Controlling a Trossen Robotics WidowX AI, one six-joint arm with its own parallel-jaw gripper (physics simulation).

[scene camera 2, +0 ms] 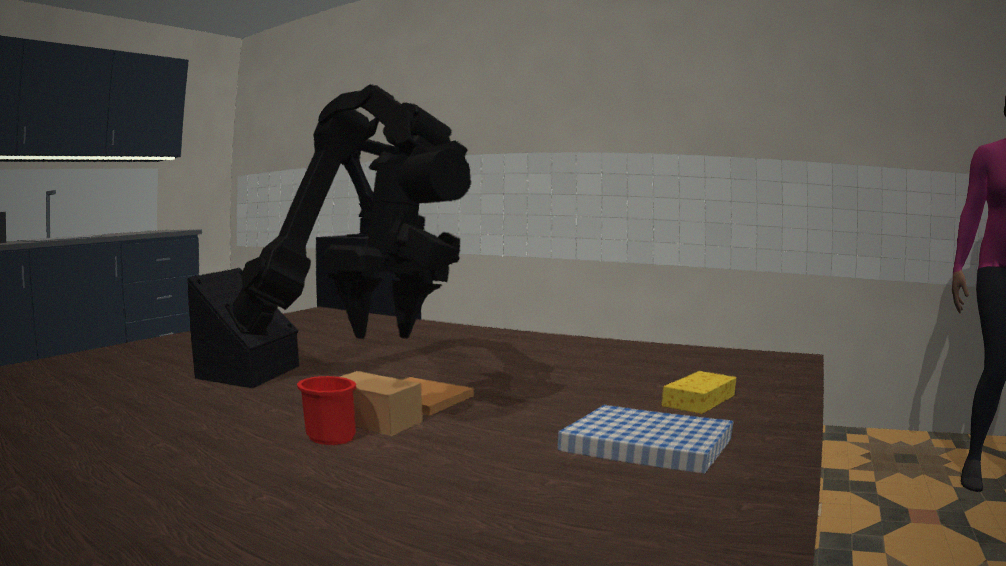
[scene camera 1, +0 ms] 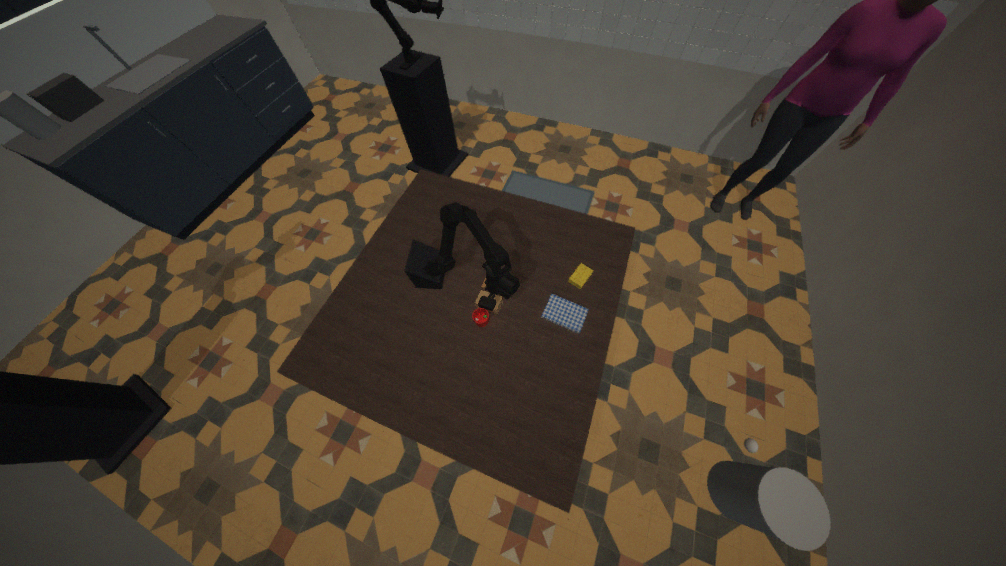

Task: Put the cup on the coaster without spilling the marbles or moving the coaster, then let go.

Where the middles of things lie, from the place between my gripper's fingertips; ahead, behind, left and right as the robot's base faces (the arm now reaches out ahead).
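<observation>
Relative to the red cup point(scene camera 2: 328, 405), my gripper is 2 cm beyond it and 7 cm to the left of it, 8 cm above it. Counting from my hand, I see the tan block point(scene camera 2: 385, 405) 4 cm behind, 1 cm to the left and 9 cm below. The orange-brown coaster point(scene camera 2: 436, 396) is 6 cm behind my hand and 13 cm to the left of it, 11 cm below it, while the blue-and-white checked cloth point(scene camera 2: 679, 442) lies 29 cm ahead of my hand, 13 cm to the left of it and 10 cm below it.
</observation>
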